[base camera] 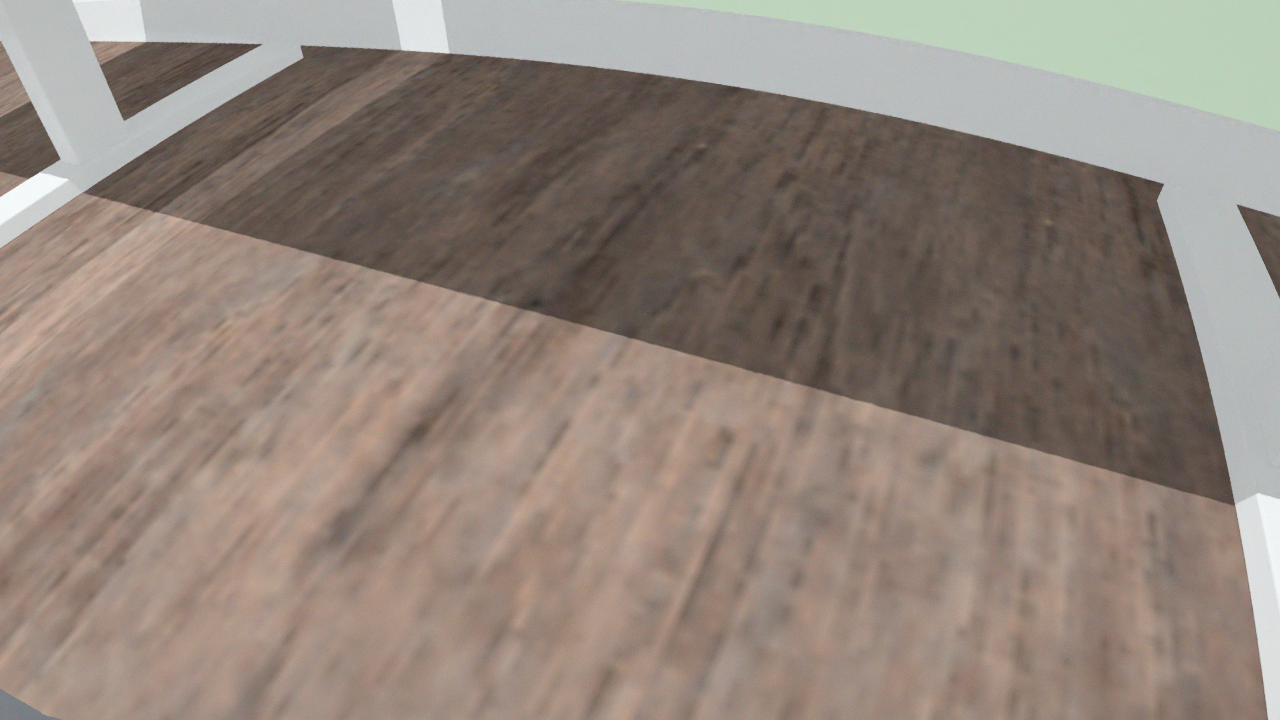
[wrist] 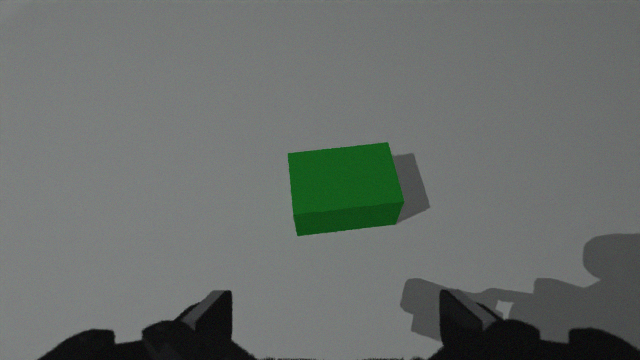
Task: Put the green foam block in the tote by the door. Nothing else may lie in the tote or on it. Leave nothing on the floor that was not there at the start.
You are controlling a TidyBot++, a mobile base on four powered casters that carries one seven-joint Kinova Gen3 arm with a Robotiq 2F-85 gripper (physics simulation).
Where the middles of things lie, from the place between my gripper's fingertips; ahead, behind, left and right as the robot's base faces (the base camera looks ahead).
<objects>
Now: hand 130 mm short of the green foam block (wrist: 338, 189) and 130 mm above it.
</objects>
